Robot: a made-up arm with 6 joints.
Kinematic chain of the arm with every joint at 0, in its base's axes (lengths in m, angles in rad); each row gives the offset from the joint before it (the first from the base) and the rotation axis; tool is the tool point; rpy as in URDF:
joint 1: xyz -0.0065 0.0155 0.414 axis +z
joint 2: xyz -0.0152 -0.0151 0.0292 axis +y
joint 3: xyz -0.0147 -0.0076 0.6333 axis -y
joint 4: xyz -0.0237 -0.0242 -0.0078 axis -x
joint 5: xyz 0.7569 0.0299 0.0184 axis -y
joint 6: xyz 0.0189 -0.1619 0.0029 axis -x
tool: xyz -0.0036 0.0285 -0.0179 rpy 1.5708 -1.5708 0
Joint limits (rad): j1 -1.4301..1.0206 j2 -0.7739..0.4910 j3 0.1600..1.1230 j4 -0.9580..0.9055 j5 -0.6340..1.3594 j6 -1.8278..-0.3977
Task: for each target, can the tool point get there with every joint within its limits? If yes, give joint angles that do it. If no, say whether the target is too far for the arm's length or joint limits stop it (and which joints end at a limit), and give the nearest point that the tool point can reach.
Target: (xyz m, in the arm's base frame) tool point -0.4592 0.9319 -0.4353
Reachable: no: joint limits stop it (at a limit: joint 1, joint 2, joint 3, joint 4, joint 5, joint 6) | nearest point 0.5819 0.7651 0.6870 | short by 1.540 m
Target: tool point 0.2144 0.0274 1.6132
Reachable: yes | joints 0.5746 -0.3893 0.4186 0.6083 0.3486 -0.7143
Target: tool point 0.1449 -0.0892 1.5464
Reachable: yes | joints 0.3107 -0.5660 0.3006 -0.0311 -0.3706 -0.6642
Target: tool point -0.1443 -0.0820 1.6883
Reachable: yes | joints -0.6507 -0.4905 0.6959 -0.2882 0.0888 -1.2496
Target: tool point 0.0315 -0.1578 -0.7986
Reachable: no: joint limits stop it (at a limit: joint 2, joint 3, joint 4, joint 5, joint 6) | nearest point 0.1904 -0.8827 0.7008 | short by 1.673 m
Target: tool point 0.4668 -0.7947 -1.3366
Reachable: no: too far | nearest point 0.4870 -0.8293 0.6783 | short by 2.015 m
